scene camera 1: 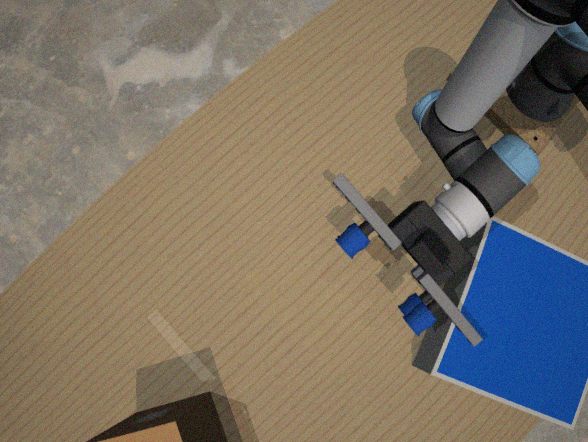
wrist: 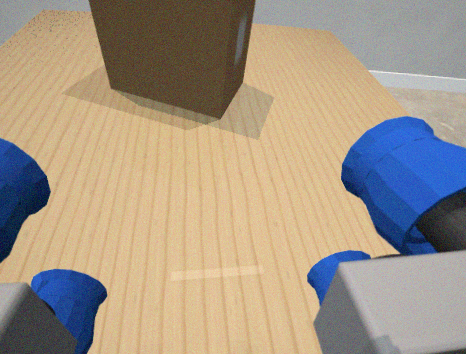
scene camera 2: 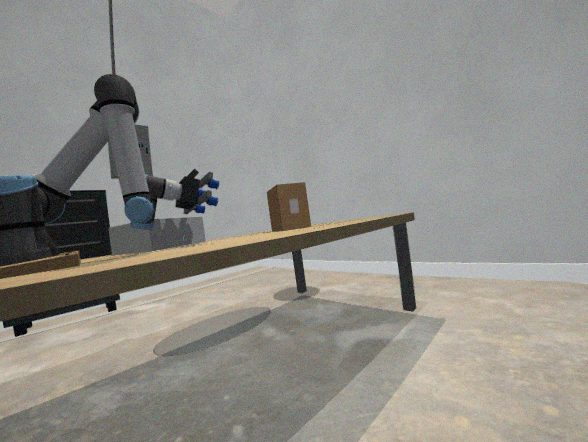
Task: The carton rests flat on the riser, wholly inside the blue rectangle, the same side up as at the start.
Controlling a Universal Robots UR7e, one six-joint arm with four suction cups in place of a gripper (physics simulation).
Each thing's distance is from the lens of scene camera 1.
my suction head (scene camera 1: 418,317): 59 cm
brown carton (scene camera 1: 197,411): 72 cm
riser with blue rectangle (scene camera 1: 516,291): 77 cm
The marked spots on the riser with blue rectangle and my suction head are 23 cm apart.
